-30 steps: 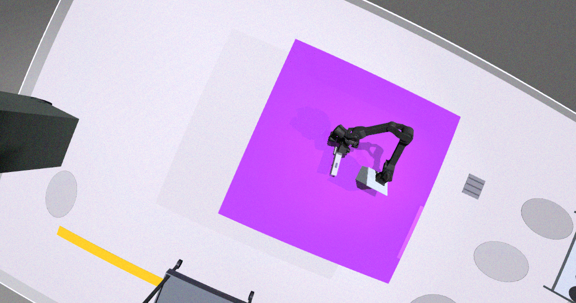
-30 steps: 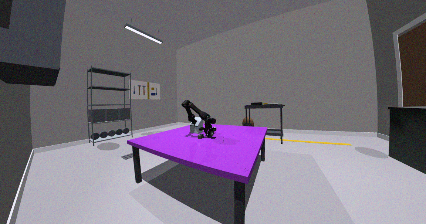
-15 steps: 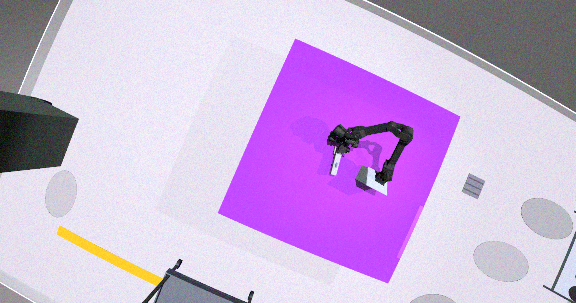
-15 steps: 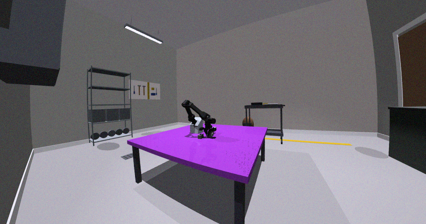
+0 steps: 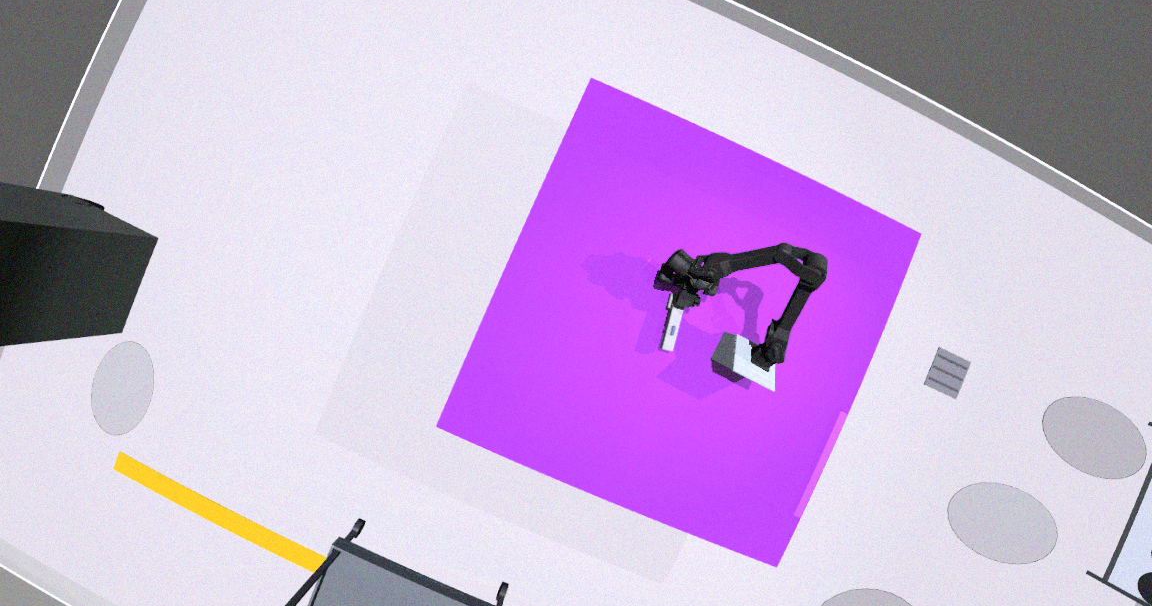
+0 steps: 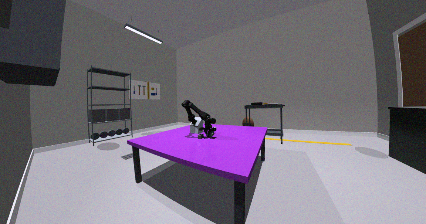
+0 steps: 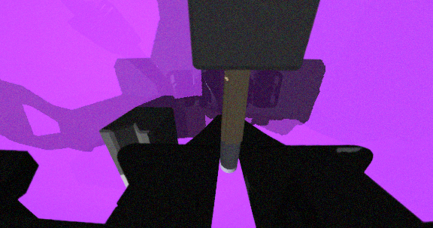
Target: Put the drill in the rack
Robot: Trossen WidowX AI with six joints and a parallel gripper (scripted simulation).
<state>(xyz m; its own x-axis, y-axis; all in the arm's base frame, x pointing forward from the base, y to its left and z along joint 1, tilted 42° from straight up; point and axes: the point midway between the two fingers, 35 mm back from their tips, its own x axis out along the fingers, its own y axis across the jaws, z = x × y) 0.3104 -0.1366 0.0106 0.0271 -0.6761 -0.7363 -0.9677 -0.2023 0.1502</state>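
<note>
The slim drill is 4 cm to the left of my gripper tip, 4 cm above it and 1 cm behind it. Round my gripper tip: rack: 6 cm behind, 5 cm to the right, 1 cm above; then dark key: 17 cm to the left, 4 cm behind, 4 cm above; then pale grey block: 13 cm to the left, 4 cm above, 3 cm behind.
</note>
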